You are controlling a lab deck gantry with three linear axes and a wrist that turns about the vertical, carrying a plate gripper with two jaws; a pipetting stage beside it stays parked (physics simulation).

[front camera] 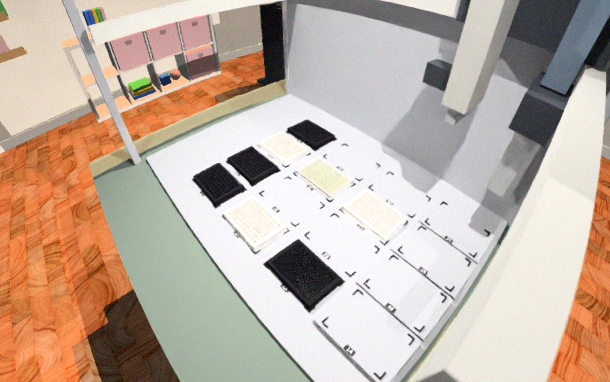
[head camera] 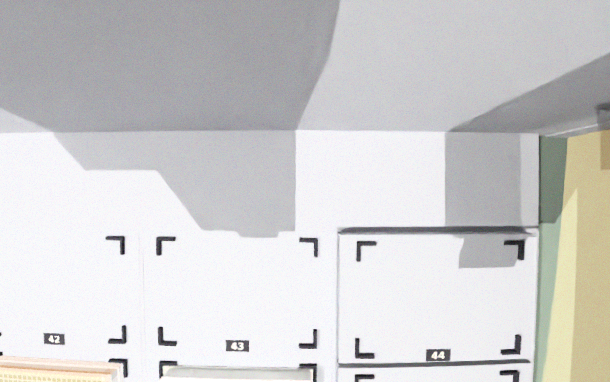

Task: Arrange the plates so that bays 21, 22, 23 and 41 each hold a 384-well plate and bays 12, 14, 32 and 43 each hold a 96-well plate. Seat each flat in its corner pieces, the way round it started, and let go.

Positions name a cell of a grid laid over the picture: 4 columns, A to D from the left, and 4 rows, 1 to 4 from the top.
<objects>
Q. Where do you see a bay 34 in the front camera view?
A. C3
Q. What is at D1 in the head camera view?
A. A grey wall.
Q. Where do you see a bay 24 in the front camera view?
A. C4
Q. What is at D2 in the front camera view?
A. The gripper.
</objects>
